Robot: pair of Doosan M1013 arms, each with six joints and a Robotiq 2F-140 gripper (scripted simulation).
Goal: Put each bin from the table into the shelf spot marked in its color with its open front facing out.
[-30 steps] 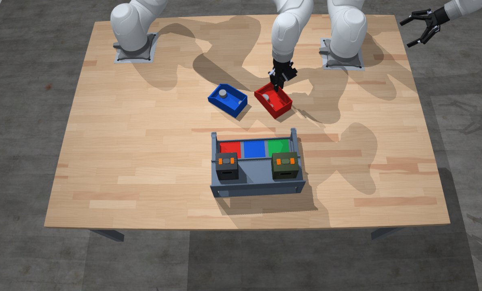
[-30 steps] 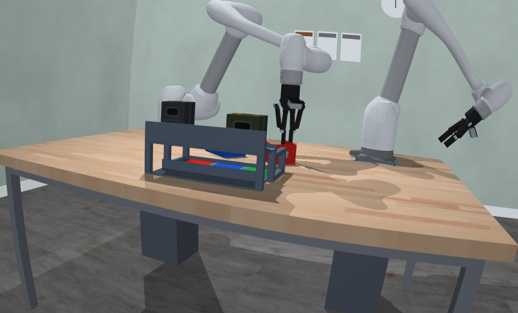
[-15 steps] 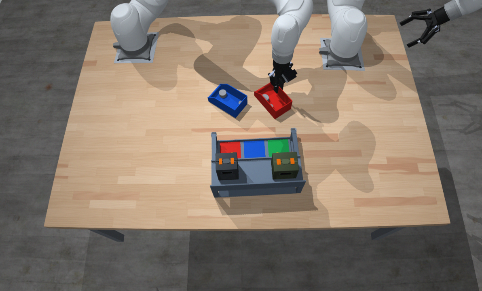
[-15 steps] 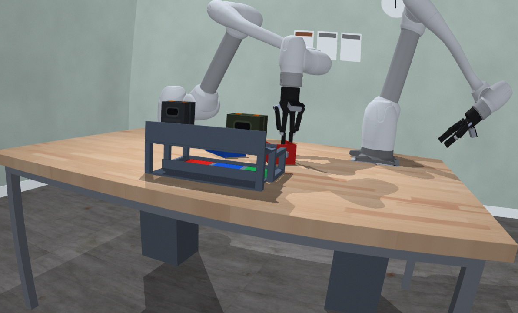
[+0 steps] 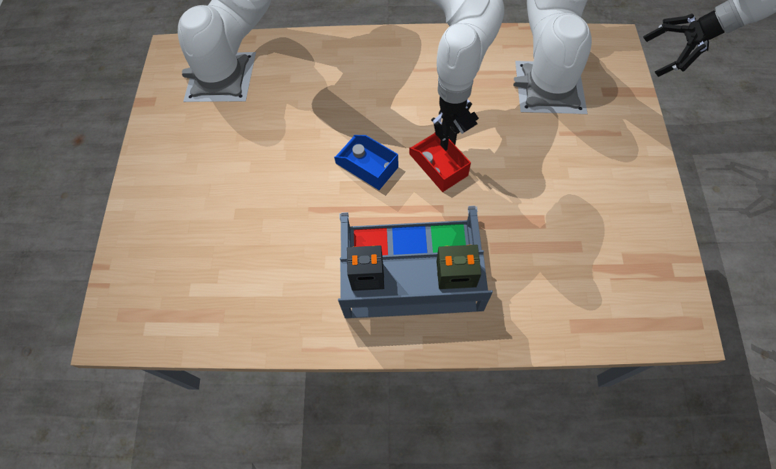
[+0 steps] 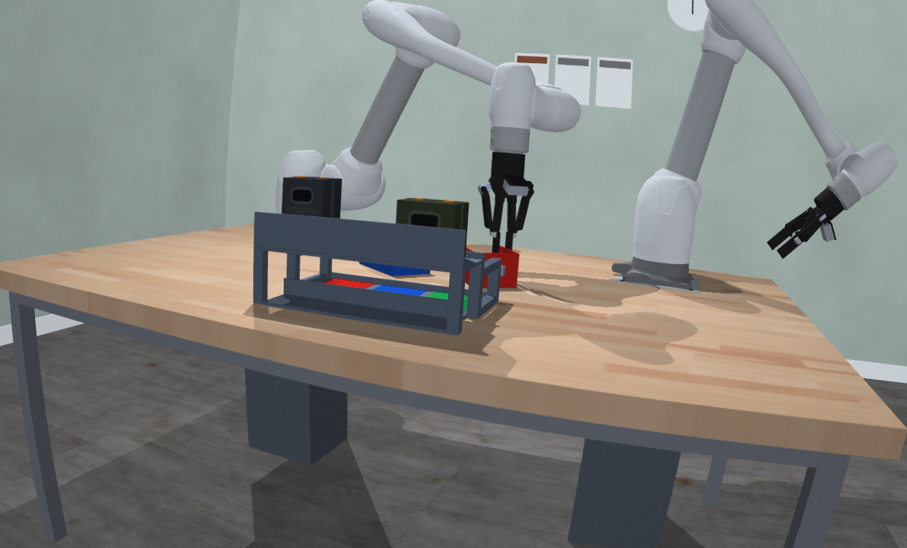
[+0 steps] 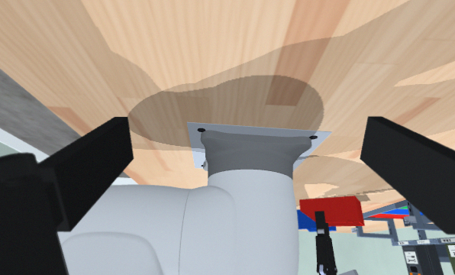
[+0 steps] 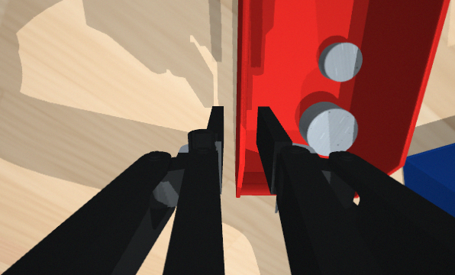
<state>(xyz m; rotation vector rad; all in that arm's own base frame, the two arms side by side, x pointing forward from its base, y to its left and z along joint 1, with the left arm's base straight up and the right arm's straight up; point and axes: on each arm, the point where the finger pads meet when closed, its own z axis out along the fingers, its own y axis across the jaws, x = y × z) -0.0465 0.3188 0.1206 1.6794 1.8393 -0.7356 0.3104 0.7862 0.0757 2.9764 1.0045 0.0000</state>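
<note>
Now: right hand 5 cm short of the red bin, 4 cm above it and 2 cm to the left of it. The rest, counted from my right hand: blue bin 25 cm to the right, 6 cm ahead, 4 cm below; then grey shelf 38 cm ahead, 9 cm to the right, 1 cm below.
</note>
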